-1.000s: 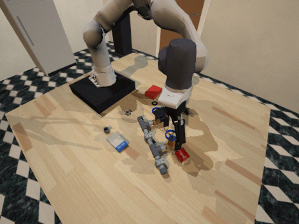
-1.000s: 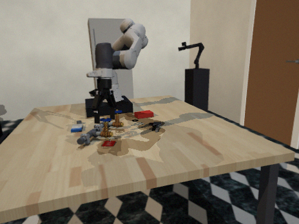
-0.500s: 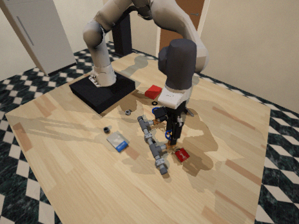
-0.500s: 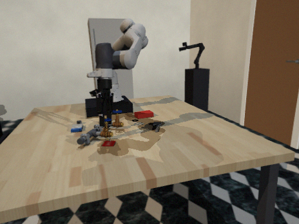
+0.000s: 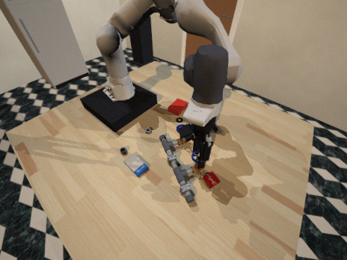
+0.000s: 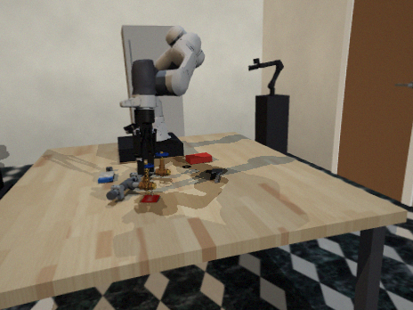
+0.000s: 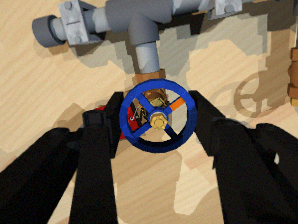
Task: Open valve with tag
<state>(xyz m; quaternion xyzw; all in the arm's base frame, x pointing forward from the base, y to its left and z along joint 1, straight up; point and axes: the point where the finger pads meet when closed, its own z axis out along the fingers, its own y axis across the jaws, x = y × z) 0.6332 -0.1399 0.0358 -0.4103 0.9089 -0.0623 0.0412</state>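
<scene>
The red tag lies 80 mm ahead of my hand and 100 mm below it. From my hand the other things lie so: red block (320 mm behind, 310 mm to the left, 90 mm below); grey tool (60 mm behind, 320 mm to the left, 100 mm below); blue card (230 mm behind, 150 mm to the right, 100 mm below).
</scene>
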